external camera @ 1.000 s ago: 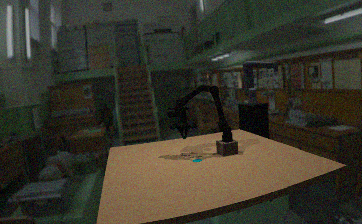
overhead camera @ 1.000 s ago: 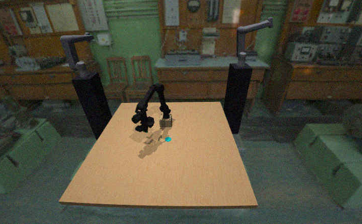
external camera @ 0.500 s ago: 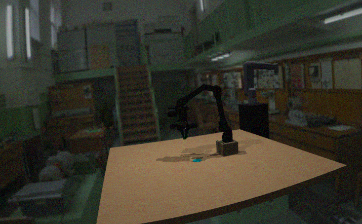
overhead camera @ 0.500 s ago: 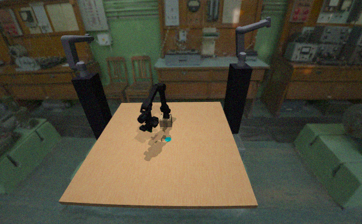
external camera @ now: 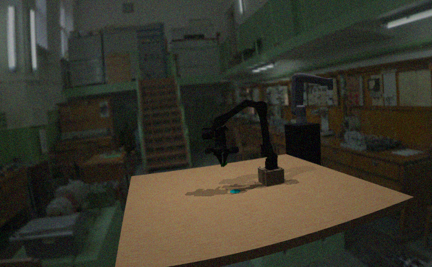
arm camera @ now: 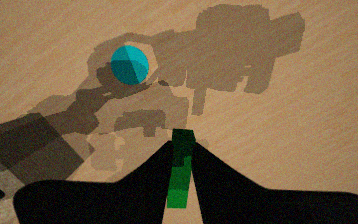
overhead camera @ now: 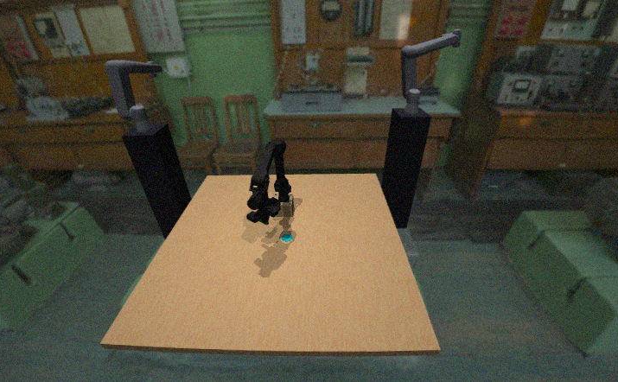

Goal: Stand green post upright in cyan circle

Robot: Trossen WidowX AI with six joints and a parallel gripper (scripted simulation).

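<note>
Right now my gripper tip is 30 mm past the cyan circle, 100 mm to the right of it and 140 mm above it. Round my gripper tip: green post 10 mm behind, 20 mm to the right.
</note>
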